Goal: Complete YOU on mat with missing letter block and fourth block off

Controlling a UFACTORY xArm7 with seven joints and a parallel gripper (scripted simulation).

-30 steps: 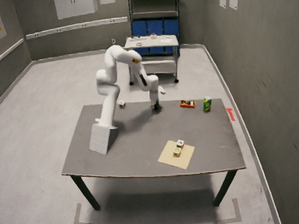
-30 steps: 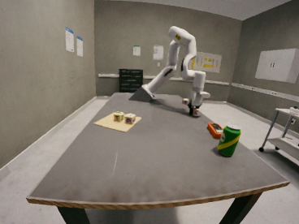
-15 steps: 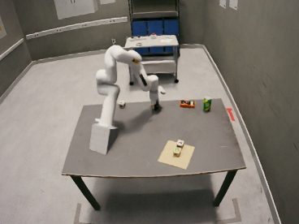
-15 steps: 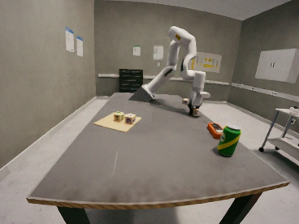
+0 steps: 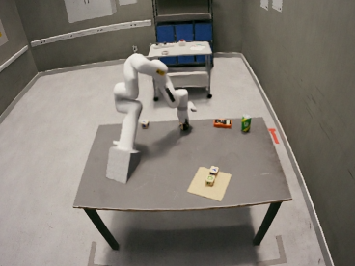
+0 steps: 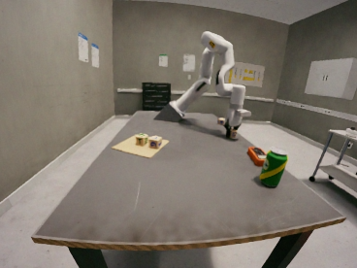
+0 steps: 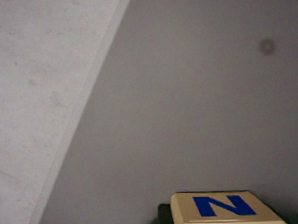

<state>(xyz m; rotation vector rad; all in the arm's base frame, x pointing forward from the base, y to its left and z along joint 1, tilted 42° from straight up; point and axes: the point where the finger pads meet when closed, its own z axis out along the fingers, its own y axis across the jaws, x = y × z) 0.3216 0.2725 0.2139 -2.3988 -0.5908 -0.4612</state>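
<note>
My hand is 480 mm to the left of the tan mat, 210 mm short of it and 20 mm above it. Also, from my hand: green can: 440 mm ahead, 40 mm above, 20 mm to the left; then orange device: 280 mm ahead, 50 mm to the left, 10 mm below; then block: 290 mm behind.
</note>
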